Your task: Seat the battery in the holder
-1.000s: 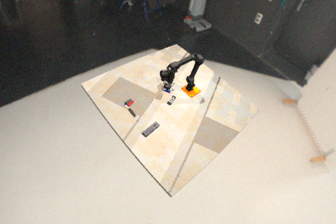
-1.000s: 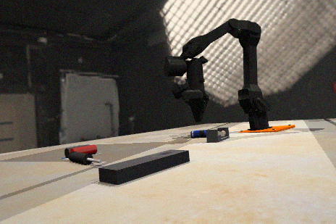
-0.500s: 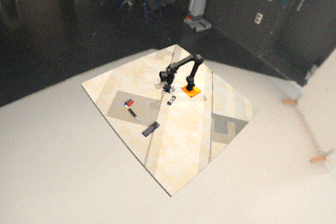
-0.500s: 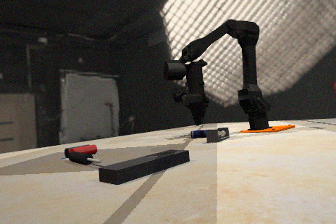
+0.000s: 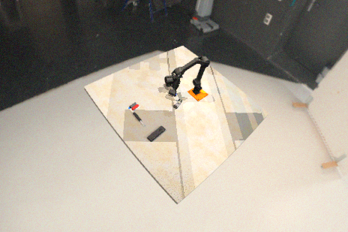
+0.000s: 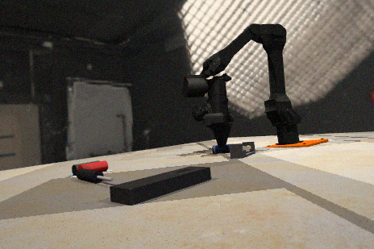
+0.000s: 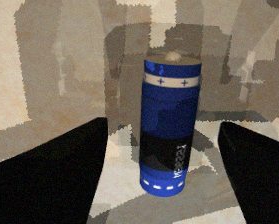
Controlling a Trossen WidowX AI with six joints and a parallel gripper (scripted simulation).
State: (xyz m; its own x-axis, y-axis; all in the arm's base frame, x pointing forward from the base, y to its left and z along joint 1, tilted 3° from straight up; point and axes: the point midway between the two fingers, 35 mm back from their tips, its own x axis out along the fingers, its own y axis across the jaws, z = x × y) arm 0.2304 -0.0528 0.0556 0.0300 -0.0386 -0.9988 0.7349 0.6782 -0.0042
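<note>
The battery lies 1 cm below my gripper tip. From my gripper tip the other things lie so: long dark bar (34 cm ahead, 31 cm to the left); then black-handled screwdriver (40 cm ahead, 14 cm to the left, 1 cm below).
</note>
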